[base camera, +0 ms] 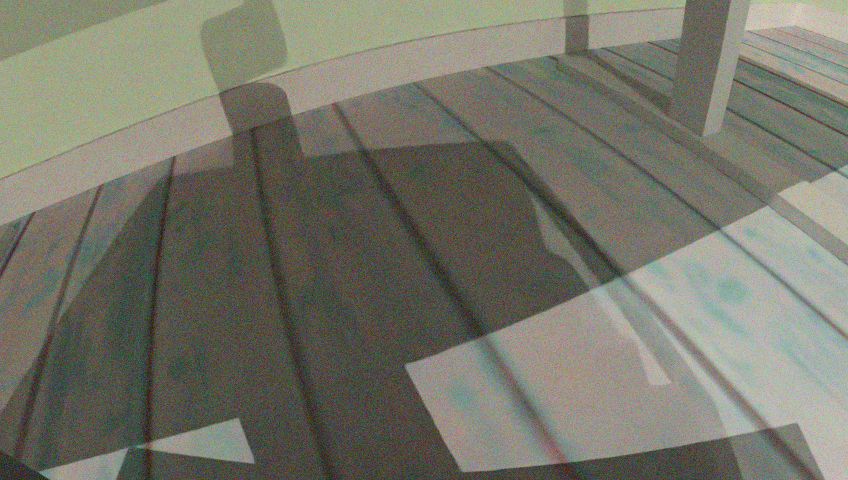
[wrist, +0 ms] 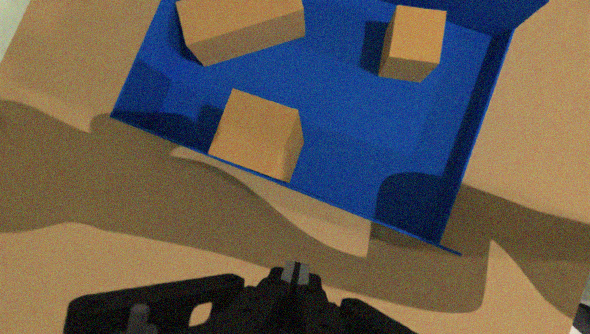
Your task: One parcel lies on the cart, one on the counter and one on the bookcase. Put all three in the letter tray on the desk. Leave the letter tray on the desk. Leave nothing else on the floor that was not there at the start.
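Places are measured from the arm's base along level axes (x back, y left, z down), in millimetres.
Pixels of known places: gripper, between the fingertips: (wrist: 295, 278).
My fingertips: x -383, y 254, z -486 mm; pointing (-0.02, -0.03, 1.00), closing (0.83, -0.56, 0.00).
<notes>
For each thing: its top centre in the pictures, then the offset to it from my fingertips. Level surfaces: height alone.
- blue letter tray, centre of its top: (wrist: 323, 58) dx -108, dy -143, dz +93 mm
- tan desk top, height of its surface: dz +163 mm
- long parcel, centre of its top: (wrist: 238, 5) dx -220, dy -132, dz +108 mm
- small parcel, centre of its top: (wrist: 418, 33) dx -61, dy -233, dz +110 mm
- third parcel, centre of its top: (wrist: 252, 132) dx -89, dy -45, dz +30 mm
- plank floor, height of its surface: dz +883 mm
The blue letter tray (wrist: 340, 120) lies on the tan desk top (wrist: 150, 280) in the wrist view. Three tan parcels are inside it. One long parcel (wrist: 240, 25) is at the upper left, cut by the view's top edge. A small parcel (wrist: 416, 37) is at the upper right. A third parcel (wrist: 257, 135) is at the near wall, its near side against or close to the rim. My gripper (wrist: 295, 278) is shut and empty, in front of the near rim of the tray and apart from the parcels. The tray and parcels do not show in the base camera view.
In the base camera view a grey post (base camera: 702, 71) stands on the plank floor (base camera: 368, 267) at the upper right. A green wall (base camera: 148, 71) with a pale skirting board (base camera: 416, 59) runs along the back. A pale flat edge shows at the right.
</notes>
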